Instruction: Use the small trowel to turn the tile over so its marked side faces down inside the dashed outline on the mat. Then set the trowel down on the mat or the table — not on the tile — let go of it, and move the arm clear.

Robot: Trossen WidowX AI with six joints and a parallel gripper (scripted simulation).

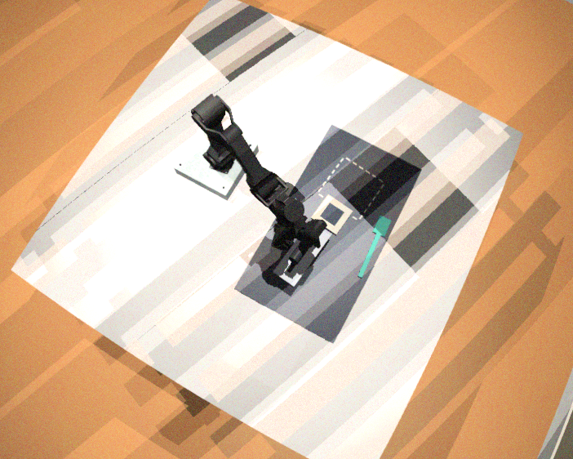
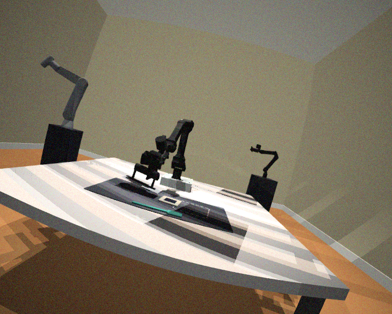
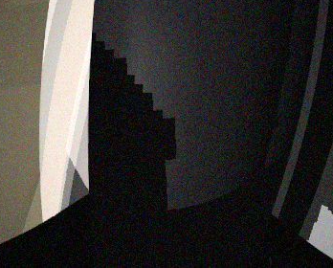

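The dark mat is 110 mm to the left of my gripper tip, 110 mm below it and 20 mm ahead of it. Round my gripper tip: black-handled tool: 20 mm behind, 10 mm to the left, 10 mm below; then cream tile: 140 mm to the left, 80 mm below, 10 mm ahead; then teal trowel: 160 mm ahead, 110 mm to the left, 80 mm below.
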